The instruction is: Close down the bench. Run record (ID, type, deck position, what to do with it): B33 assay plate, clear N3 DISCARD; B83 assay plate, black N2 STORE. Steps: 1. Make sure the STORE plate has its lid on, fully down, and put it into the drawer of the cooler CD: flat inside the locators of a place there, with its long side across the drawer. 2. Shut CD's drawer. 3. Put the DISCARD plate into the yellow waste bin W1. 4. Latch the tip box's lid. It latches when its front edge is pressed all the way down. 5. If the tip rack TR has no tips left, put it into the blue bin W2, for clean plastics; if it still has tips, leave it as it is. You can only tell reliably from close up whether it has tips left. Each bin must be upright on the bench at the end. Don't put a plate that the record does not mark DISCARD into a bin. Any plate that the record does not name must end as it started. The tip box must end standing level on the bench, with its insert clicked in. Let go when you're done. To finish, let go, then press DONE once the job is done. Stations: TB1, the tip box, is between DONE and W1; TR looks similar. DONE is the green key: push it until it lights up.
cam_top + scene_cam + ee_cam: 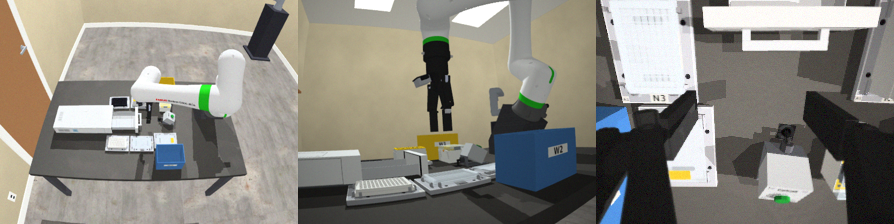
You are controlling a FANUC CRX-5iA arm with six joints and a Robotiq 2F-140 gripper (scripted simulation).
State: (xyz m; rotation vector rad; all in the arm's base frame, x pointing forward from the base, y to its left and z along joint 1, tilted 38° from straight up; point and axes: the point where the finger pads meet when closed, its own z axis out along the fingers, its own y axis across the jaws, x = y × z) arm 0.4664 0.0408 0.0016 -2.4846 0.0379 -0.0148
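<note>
The translucent plate lid is 14 cm below my hand, 12 cm to the left of it and 12 cm behind it. Round my hand: cooler drawer (20 cm ahead, 12 cm below, 5 cm to the right); then DONE key block (17 cm behind, 11 cm below, 6 cm to the right); then nest N3 (15 cm below, 14 cm to the left, 5 cm ahead).
</note>
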